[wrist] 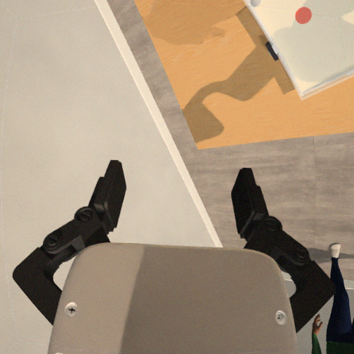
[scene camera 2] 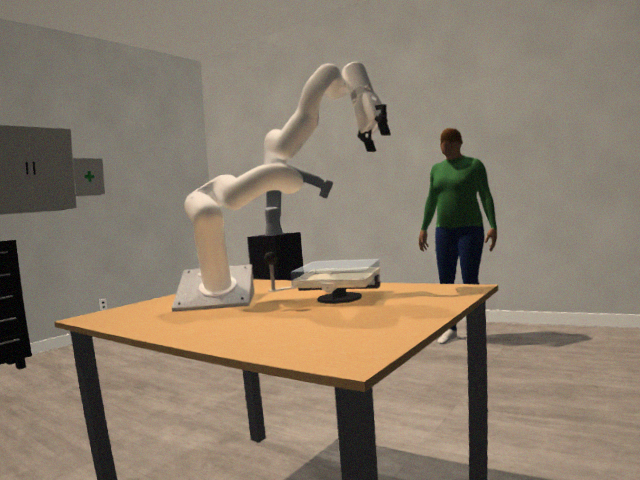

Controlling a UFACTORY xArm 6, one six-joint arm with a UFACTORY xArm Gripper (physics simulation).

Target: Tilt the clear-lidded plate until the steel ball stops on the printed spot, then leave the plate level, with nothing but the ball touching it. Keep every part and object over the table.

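The clear-lidded plate (scene camera 2: 336, 283) (wrist: 320, 70) rests on a black round stand (scene camera 2: 339, 296) on the table. It looks close to level in the scene view, but a slight tilt is hard to rule out. The red printed spot (wrist: 303, 15) shows through the lid in the wrist view. A small grey round thing (wrist: 255, 2), possibly the steel ball, is cut off by the top border of the wrist view, near the plate's edge and apart from the spot. My gripper (scene camera 2: 377, 142) (wrist: 179, 176) is open and empty, high above the plate and touching nothing.
The wooden table (scene camera 2: 258, 335) (wrist: 260, 117) carries my arm's base plate (scene camera 2: 186, 294) at the left. A thin post with a dark knob (scene camera 2: 270, 258) stands between the base and plate. Behind are a grey arm (scene camera 2: 273, 211) on a black box (scene camera 2: 284, 255) and a person (scene camera 2: 459, 196).
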